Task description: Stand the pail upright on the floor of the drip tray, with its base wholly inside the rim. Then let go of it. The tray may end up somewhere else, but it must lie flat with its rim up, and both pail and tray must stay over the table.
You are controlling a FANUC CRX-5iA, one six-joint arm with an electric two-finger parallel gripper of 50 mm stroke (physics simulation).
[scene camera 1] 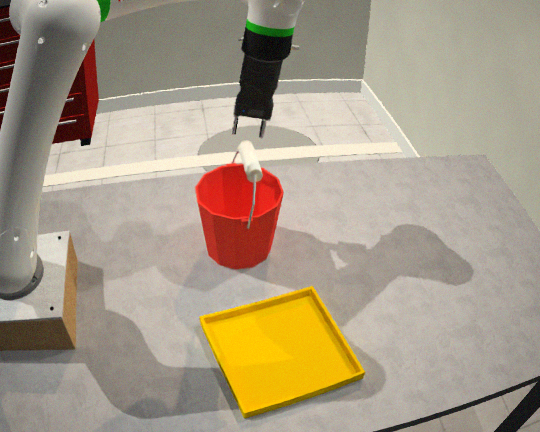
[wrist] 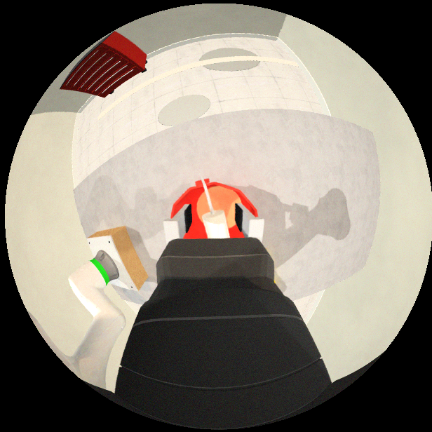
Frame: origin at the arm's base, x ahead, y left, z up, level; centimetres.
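Seen in the pictures: gripper, between the fingertips: [scene camera 1: 247, 133].
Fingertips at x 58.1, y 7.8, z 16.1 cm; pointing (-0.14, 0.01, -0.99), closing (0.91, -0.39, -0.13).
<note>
A point is followed by its place in that frame.
A red pail [scene camera 1: 239, 240] @[x 51.4, y -5.6, z -0.3 cm] [wrist: 245, 200] stands upright on the table behind the tray. Its wire handle is raised, with a white grip [scene camera 1: 250, 161] @[x 55.6, y -0.4, z 14.9 cm] [wrist: 216, 225] above the opening. The yellow drip tray [scene camera 1: 285, 350] @[x 51.9, y -29.1, z -9.7 cm] lies flat, rim up, nearer the camera; a tiny part of it shows beside the gripper body in the wrist view. My gripper [scene camera 1: 248, 135] @[x 58.1, y 7.8, z 16.1 cm] [wrist: 212, 212] is open and empty, fingers pointing down, above the pail's handle grip. In the wrist view the grip appears between the two fingers, but the scene view shows a gap between fingertips and grip. The gripper body hides the pail's near part in the wrist view.
The grey table [scene camera 1: 425, 200] @[x 107.7, y 0.4, z -10.1 cm] [wrist: 300, 145] carries both objects. The robot's base block [scene camera 1: 70, 295] @[x 12.2, y -5.0, z -4.9 cm] [wrist: 131, 255] stands at the left, with the white arm [scene camera 1: 30, 150] @[x 13.7, y -16.1, z 39.2 cm] rising from it. A red drawer cabinet [scene camera 1: 87, 95] [wrist: 107, 65] stands on the floor beyond the table.
</note>
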